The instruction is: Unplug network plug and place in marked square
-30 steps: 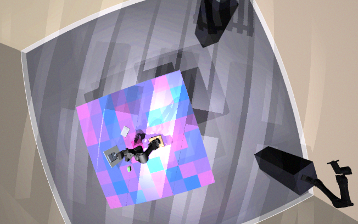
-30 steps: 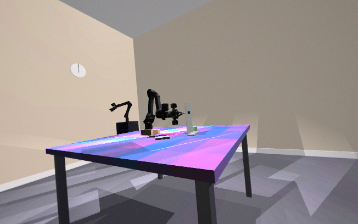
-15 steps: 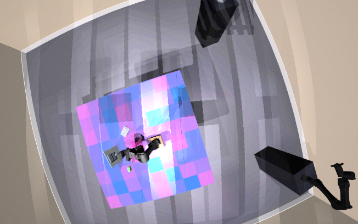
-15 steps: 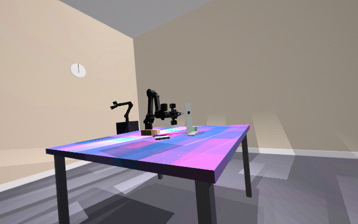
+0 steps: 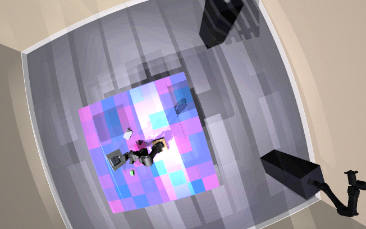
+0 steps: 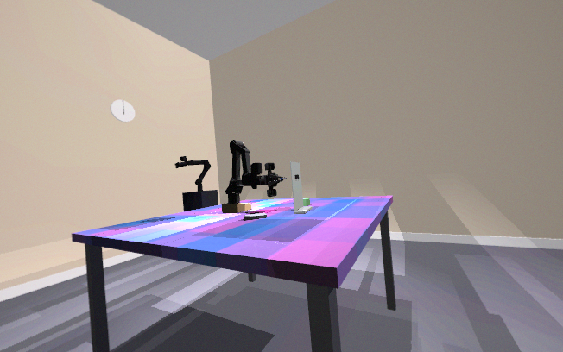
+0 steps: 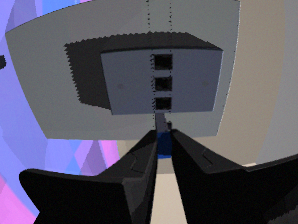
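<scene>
My gripper tip is now 8 cm short of the grey upright panel, 1 cm to the right of it and 6 cm above it. From my gripper tip the other things lie so: green cube: 5 cm ahead, 22 cm to the left, 16 cm below.
</scene>
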